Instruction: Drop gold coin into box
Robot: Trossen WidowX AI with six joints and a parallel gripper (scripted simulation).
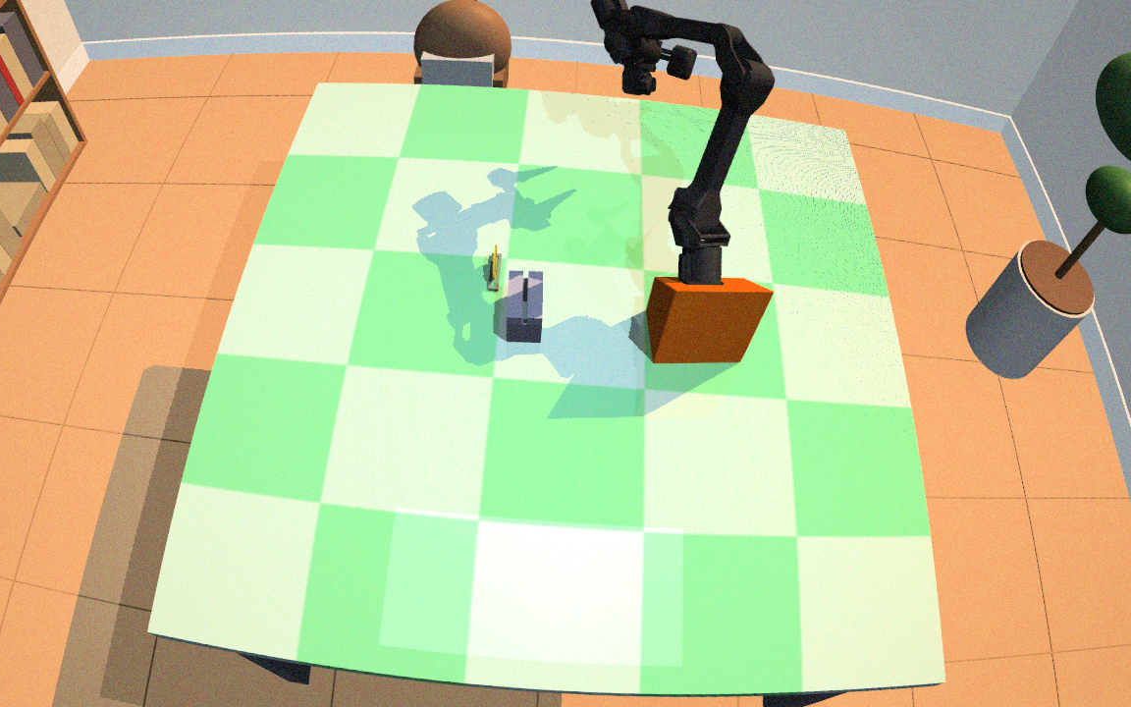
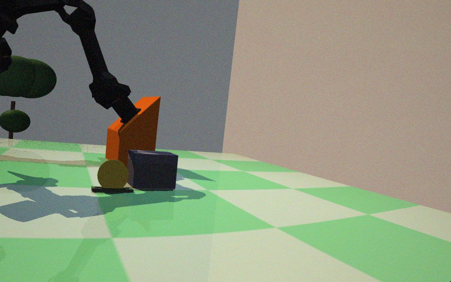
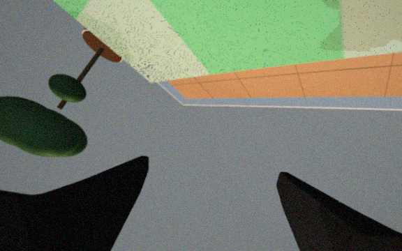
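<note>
The gold coin is 350 mm ahead of my gripper tip, 370 mm to the left of it and 200 mm below it.
</note>
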